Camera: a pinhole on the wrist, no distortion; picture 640 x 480 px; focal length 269.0 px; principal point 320.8 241.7 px. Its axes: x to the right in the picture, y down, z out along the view. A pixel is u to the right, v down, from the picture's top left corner.
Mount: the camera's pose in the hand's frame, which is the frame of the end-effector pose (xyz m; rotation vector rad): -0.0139 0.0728 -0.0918 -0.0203 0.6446 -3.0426
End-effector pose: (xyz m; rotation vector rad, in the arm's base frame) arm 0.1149 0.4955 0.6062 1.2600 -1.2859 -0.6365
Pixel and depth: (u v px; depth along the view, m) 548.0 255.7 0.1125
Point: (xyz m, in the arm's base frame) 0.0747 0.5942 0.5853
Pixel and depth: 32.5 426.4 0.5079
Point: 0.1602 -0.1941 0.3530
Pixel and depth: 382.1 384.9 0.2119
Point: 0.0816 0.4950 0.4685
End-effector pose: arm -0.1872 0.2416 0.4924 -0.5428 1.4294 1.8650
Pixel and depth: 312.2 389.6 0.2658
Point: -0.0555 0.3521 0.4079
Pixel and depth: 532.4 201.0 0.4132
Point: 0.0961 0.4515 0.7869
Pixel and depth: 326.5 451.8 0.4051
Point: 0.1153 0.4329 0.2939
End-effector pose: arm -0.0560 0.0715 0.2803 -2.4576 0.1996 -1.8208
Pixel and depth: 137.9 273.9 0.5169
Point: 0.3927 0.1930 0.5324
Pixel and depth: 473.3 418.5 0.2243
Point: -0.0329 0.2457 0.1608
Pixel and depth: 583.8 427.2 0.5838
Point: 0.0850 0.6954 -0.2575
